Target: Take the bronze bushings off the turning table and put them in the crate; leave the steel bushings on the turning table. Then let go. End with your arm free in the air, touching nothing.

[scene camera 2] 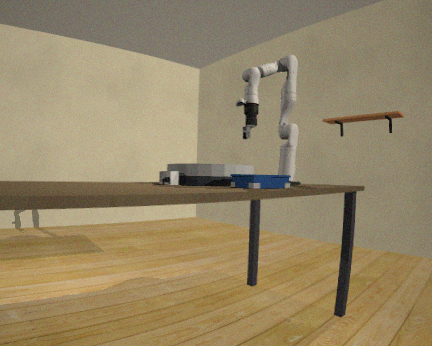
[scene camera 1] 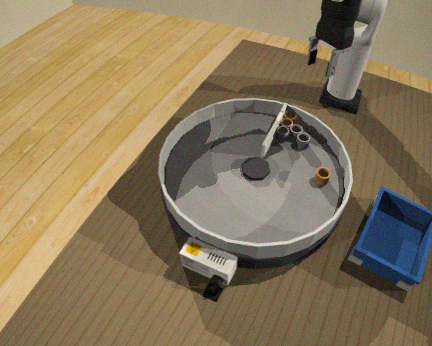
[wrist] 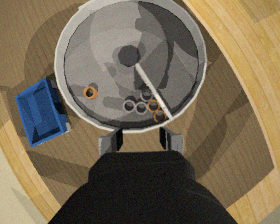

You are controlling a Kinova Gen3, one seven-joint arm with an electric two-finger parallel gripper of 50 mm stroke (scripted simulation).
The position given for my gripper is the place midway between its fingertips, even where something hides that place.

Observation:
In view: my gripper (scene camera 1: 320, 69), a blue crate (scene camera 2: 238, 180) and a round grey turning table (wrist: 102, 53).
My gripper also shows in the wrist view (wrist: 141, 135). The blue crate also shows in the wrist view (wrist: 38, 115).

